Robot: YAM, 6 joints.
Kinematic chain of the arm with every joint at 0, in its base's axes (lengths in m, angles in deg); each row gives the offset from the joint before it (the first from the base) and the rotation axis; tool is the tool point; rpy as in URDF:
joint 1: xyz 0 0 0.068 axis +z
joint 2: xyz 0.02 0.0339 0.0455 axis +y
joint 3: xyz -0.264 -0.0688 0 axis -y
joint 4: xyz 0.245 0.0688 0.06 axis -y
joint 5: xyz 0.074 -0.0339 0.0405 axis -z
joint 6: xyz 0.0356 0 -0.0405 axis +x
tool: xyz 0 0 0 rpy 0 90 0
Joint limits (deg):
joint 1: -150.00..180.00
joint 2: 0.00..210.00
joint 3: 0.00..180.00
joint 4: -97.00..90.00
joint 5: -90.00..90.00
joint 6: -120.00..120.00
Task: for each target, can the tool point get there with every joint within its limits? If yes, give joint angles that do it. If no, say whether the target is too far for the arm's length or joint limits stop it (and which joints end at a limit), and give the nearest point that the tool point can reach.
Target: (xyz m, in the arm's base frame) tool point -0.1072 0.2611 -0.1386
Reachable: yes | joints 110.38 157.06 62.58 -7.11 -15.62 -4.40
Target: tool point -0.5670 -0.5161 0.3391
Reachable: no: too far | nearest point -0.4578 -0.4167 0.2945 | short by 0.154 m
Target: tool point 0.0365 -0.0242 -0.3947
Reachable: no: joint limits stop it (at a limit: joint 2) | nearest point 0.0630 -0.0418 -0.3363 | short by 0.067 m
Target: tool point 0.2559 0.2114 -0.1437
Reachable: yes | joints 38.36 167.28 56.02 74.45 -11.27 6.32
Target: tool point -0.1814 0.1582 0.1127
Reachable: yes | joints 140.41 106.81 54.29 -66.19 10.23 87.72
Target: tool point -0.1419 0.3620 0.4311
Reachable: yes | joints 112.28 94.41 81.34 41.12 9.68 88.68
